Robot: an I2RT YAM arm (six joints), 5 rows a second.
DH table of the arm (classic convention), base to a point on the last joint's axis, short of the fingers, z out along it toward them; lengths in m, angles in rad. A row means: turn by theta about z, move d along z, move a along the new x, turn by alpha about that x. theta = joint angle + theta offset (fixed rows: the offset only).
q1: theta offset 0; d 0.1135; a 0.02; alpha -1.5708
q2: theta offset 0; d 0; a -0.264; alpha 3.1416
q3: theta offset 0.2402; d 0; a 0.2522; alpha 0
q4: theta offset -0.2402; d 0; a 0.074; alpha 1.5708
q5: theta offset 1.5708; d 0; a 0; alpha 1.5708
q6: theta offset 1.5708; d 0.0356; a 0; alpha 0
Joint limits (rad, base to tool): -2.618..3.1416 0..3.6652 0..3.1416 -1.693..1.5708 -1.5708..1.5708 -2.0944..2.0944
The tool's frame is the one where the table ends.
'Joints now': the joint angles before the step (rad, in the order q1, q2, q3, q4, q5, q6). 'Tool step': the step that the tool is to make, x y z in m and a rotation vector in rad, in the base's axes. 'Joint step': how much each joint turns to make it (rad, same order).
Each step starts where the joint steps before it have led.
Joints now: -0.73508, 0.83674, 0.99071, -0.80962, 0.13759, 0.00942
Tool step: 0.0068, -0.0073, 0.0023, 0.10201, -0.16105, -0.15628
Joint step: -0.00253, 0.03446, 0.01251, 0.03826, 0.01187, 0.24176
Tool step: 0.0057, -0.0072, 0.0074, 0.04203, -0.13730, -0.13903
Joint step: -0.00017, 0.02952, 0.02341, 0.04843, 0.04172, 0.18369
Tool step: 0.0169, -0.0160, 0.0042, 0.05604, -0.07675, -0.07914
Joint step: -0.00014, 0.09389, 0.05242, 0.03625, 0.01270, 0.12385
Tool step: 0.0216, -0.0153, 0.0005, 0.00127, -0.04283, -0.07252
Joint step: 0.02331, 0.09500, 0.03878, 0.06869, 0.06283, 0.08032
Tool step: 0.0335, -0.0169, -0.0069, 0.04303, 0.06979, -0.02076
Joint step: 0.04164, 0.15880, 0.09423, -0.02505, 0.05707, 0.02892
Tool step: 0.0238, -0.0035, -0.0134, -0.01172, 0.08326, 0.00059
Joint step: 0.05092, 0.08762, 0.02347, 0.00957, 0.07693, -0.01352
